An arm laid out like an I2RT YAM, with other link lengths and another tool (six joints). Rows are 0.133 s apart.
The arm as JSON. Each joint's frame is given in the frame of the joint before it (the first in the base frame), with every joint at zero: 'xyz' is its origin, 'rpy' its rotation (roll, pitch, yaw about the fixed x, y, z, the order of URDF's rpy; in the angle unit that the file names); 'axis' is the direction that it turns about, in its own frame. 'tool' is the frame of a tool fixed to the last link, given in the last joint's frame.
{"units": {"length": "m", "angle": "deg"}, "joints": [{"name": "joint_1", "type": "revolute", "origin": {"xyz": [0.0, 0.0, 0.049], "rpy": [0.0, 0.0, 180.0]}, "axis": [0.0, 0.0, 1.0]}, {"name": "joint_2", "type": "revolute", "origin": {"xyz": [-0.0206, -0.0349, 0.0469], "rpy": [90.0, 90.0, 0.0]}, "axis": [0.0, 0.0, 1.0]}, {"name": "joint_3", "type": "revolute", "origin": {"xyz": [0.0, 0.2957, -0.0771], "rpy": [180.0, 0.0, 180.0]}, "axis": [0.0, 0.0, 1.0]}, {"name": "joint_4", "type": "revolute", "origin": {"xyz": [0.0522, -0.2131, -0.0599], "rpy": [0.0, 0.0, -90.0]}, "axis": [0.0, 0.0, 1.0]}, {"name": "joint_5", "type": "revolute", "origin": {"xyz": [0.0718, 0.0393, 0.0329], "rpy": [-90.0, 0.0, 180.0]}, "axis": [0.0, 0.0, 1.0]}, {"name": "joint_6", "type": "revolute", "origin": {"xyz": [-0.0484, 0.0, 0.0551], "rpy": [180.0, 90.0, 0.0]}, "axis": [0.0, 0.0, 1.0]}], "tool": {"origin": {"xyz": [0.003, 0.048, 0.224], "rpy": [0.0, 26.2, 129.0]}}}
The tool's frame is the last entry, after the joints.
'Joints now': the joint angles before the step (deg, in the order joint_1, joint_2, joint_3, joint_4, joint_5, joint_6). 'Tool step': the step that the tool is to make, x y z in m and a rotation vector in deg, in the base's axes. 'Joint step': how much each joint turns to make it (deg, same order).
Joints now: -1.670, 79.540, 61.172, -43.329, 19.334, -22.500
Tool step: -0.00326, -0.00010, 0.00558, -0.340, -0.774, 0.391
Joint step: 0.000, -1.660, -0.526, -0.176, 0.090, -0.525
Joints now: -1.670, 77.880, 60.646, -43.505, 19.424, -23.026
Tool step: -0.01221, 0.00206, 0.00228, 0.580, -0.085, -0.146
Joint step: 0.001, -2.464, -0.790, -1.750, -0.436, 0.437
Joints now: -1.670, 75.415, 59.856, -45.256, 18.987, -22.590
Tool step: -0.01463, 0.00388, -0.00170, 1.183, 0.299, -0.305
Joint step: 0.000, -2.461, -1.052, -2.022, -0.881, 0.879
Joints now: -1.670, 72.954, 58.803, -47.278, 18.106, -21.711
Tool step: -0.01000, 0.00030, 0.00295, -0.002, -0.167, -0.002
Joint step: 0.001, -2.194, -0.620, -1.409, -0.001, 0.004
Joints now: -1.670, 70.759, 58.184, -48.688, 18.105, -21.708
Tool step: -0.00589, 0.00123, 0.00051, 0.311, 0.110, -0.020
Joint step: 0.000, -1.059, -0.177, -1.055, -0.260, 0.174
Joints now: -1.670, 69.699, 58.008, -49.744, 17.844, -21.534
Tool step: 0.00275, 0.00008, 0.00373, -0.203, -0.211, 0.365
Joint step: -0.001, 0.173, 0.787, -0.264, -0.003, -0.436
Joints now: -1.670, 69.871, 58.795, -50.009, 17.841, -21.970
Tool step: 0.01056, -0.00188, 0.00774, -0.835, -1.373, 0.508
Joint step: -0.001, 0.527, 0.794, 1.403, 0.437, -0.879
